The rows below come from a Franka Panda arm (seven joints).
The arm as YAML. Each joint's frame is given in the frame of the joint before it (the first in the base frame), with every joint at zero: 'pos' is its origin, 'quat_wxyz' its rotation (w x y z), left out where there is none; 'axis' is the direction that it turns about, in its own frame. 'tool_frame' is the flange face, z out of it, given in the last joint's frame.
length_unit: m
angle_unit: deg
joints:
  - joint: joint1
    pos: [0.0, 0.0, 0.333]
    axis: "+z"
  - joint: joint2
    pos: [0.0, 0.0, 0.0]
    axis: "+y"
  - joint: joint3
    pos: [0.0, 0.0, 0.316]
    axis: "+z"
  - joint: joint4
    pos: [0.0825, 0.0, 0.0]
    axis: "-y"
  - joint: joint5
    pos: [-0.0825, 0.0, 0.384]
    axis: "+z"
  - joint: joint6
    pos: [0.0, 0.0, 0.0]
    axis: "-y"
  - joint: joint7
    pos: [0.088, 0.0, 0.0]
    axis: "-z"
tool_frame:
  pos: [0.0, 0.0, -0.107]
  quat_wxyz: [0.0, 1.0, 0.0, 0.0]
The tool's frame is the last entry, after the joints.
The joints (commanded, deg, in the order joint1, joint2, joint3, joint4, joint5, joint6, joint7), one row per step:
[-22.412, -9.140, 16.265, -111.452, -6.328, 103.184, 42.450]
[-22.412, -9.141, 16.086, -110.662, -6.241, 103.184, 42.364]
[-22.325, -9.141, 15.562, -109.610, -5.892, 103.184, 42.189]
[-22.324, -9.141, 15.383, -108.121, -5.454, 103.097, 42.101]
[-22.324, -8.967, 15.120, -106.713, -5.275, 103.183, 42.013]
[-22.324, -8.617, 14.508, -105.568, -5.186, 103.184, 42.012]
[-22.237, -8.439, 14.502, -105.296, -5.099, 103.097, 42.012]
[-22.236, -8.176, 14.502, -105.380, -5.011, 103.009, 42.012]
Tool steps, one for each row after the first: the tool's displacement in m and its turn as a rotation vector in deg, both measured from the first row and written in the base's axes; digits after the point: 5 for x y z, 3 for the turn. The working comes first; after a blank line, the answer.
Tool pose at each row, in the base's axes (x y z in m, rotation vector in deg; the steps are taken from these numbers as rounded here):
[0.51199, -0.05659, 0.54863, 157.330, -69.002, 4.744]
[0.51327, -0.05801, 0.55534, 157.526, -69.310, 5.822]
[0.51458, -0.06150, 0.56435, 157.896, -70.073, 7.145]
[0.51658, -0.06231, 0.57681, 158.443, -70.687, 8.994]
[0.51901, -0.06459, 0.58748, 158.775, -71.214, 10.826]
[0.52099, -0.07074, 0.59436, 158.728, -72.255, 11.905]
[0.52201, -0.07014, 0.59494, 158.889, -72.226, 11.882]
[0.52289, -0.07047, 0.59172, 158.947, -72.262, 11.194]

[0.00128, -0.00142, 0.00671, 0.022, -0.793, -0.075]
[0.00259, -0.00491, 0.01572, 0.311, -1.885, -0.357]
[0.00459, -0.00572, 0.02818, 0.591, -3.330, -0.472]
[0.00702, -0.00800, 0.03885, 0.681, -4.677, -0.597]
[0.00900, -0.01415, 0.04573, 0.815, -5.537, -1.169]
[0.01002, -0.01355, 0.04631, 0.946, -5.567, -1.106]
[0.01090, -0.01388, 0.04309, 1.149, -5.164, -1.143]

